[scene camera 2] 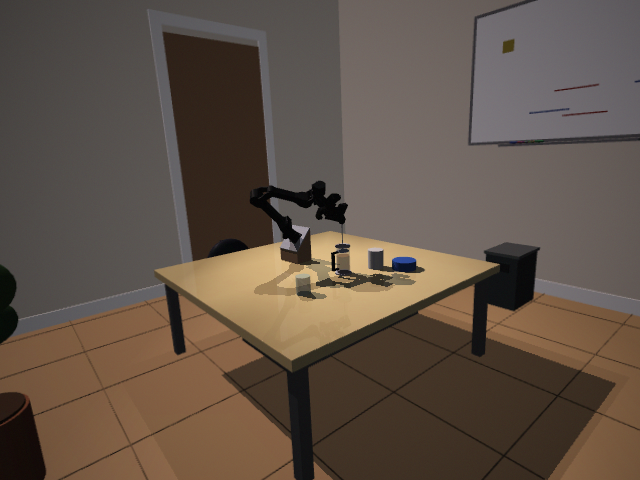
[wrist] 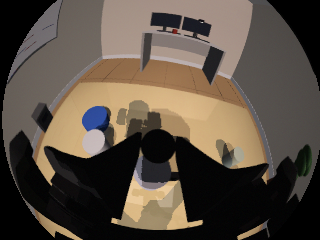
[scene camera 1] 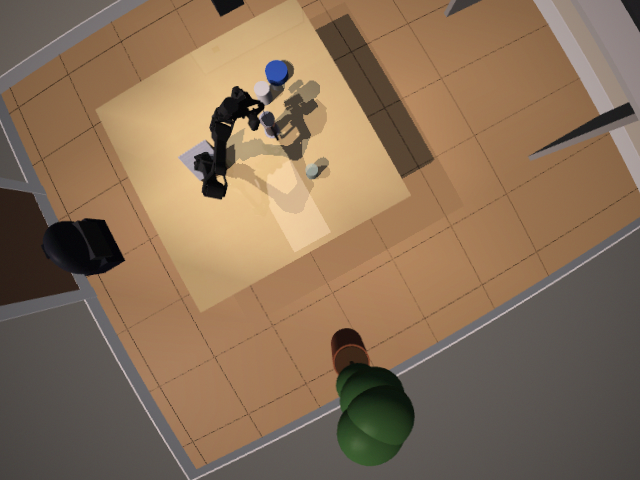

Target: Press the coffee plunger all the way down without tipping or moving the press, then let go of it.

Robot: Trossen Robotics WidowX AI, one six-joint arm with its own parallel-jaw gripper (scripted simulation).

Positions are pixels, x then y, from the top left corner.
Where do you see a coffee press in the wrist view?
152, 171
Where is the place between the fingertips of my gripper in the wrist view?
158, 138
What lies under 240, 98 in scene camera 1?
My gripper.
